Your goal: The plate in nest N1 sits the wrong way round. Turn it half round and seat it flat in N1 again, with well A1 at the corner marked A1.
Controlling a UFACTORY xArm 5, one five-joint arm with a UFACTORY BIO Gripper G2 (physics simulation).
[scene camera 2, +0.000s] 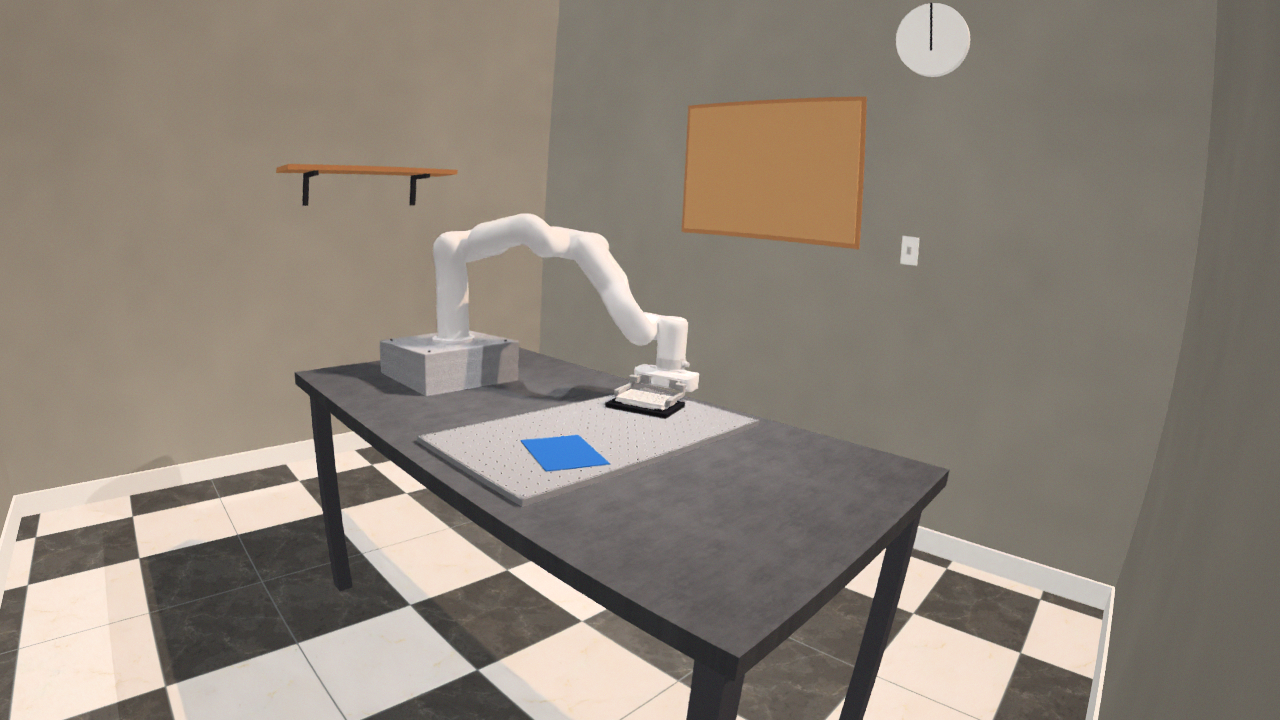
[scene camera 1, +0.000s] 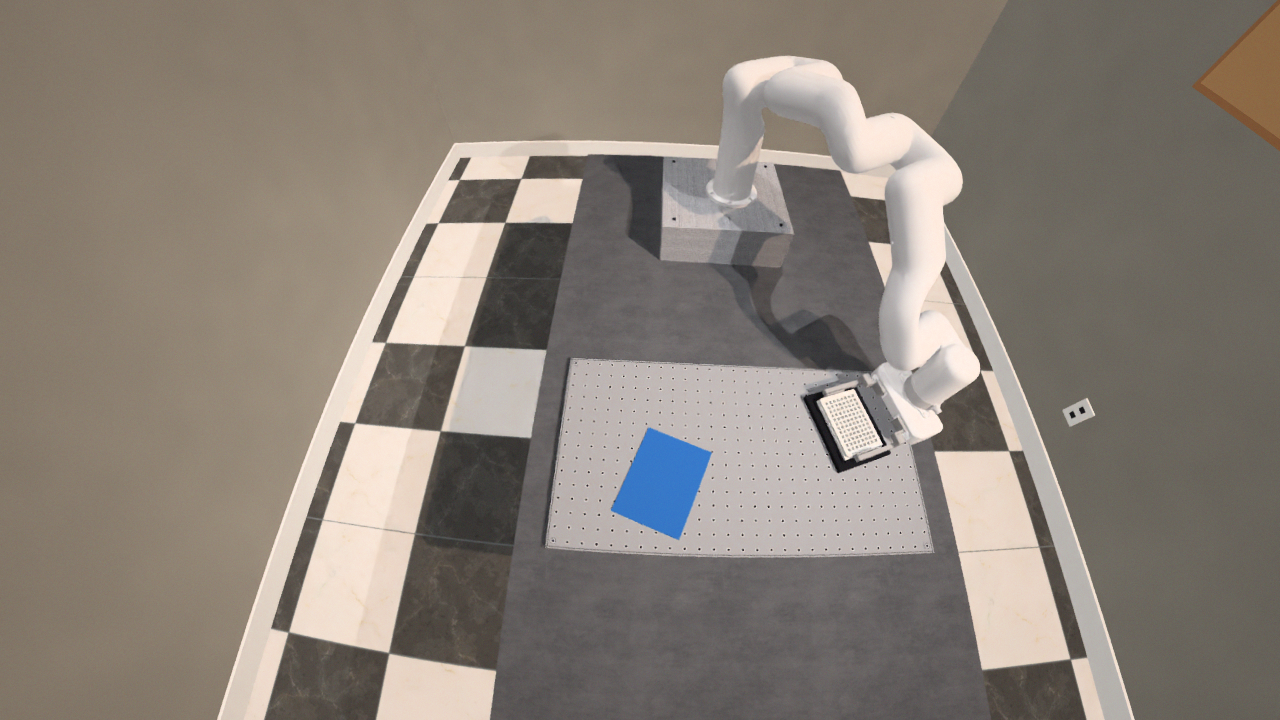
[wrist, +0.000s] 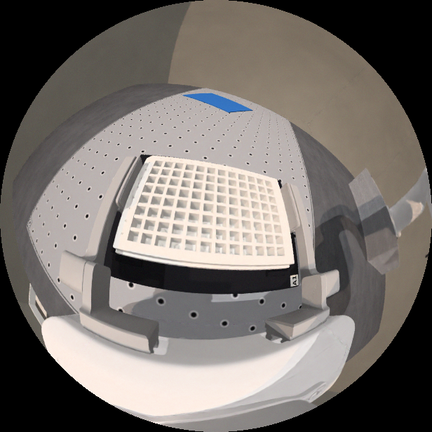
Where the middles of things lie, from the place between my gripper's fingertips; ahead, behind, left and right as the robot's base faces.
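Scene:
Measured from my hand, the white well plate [scene camera 1: 850, 426] is 10 mm below, 10 mm behind and 30 mm to the left of it. Going by their middles, the plate is the nearest to my hand of the things named here. The flat blue rectangle [scene camera 1: 659, 490] sits 30 mm below my hand, and it is also 170 mm ahead of it and 310 mm to the right of it.

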